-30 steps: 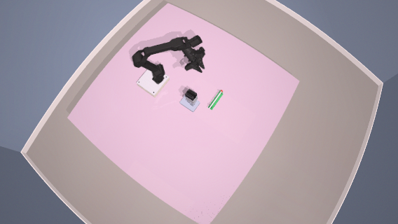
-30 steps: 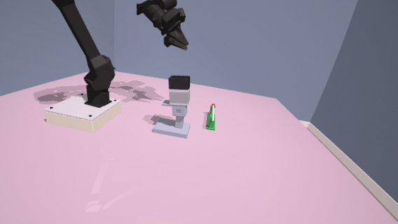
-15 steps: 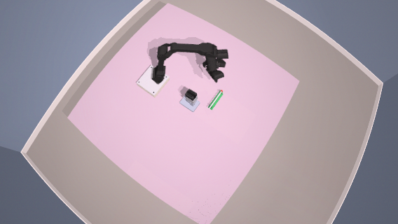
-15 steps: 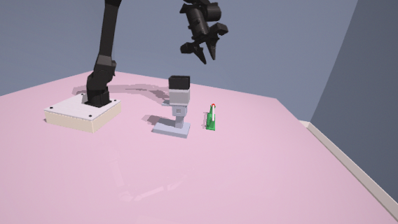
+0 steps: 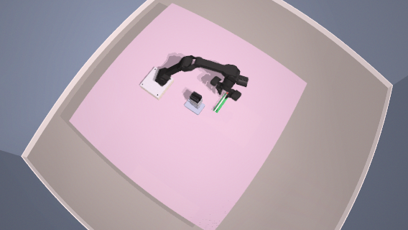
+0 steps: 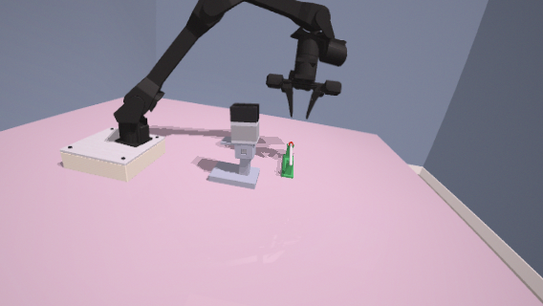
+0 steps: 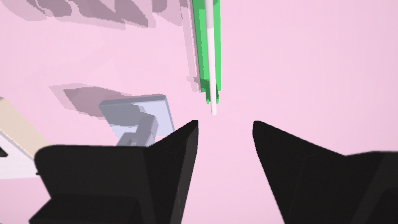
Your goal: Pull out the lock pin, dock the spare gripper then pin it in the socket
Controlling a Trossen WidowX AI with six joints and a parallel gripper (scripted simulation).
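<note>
My gripper tip is 120 mm above the green see-through block and 10 mm to the right of it. The rest, counted from my gripper tip: mount socket: 110 mm to the right, 110 mm behind, 100 mm below; then spare gripper: 120 mm to the right, 110 mm behind, 20 mm below.
</note>
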